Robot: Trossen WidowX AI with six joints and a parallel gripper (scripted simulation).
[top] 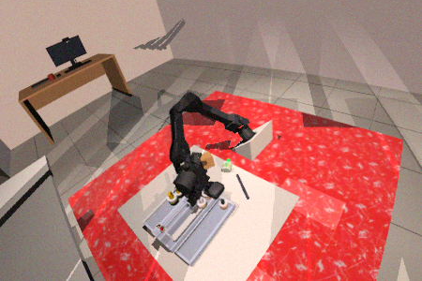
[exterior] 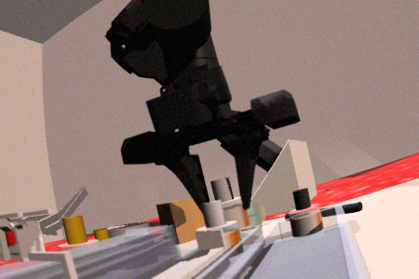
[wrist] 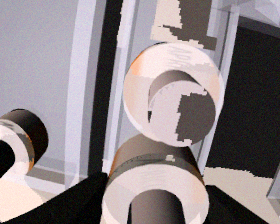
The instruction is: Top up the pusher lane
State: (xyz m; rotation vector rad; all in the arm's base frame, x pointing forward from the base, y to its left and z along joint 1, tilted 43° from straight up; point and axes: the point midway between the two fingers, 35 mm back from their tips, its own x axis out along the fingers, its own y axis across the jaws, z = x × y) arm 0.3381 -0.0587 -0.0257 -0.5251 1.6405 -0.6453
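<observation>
The grey rack is 14 cm ahead of my gripper tip, 3 cm to the right of it and 3 cm below it. Also, from my gripper tip: black pen 13 cm behind, 9 cm to the left, 4 cm below; then tan box 16 cm behind, 13 cm to the right, 2 cm below.
</observation>
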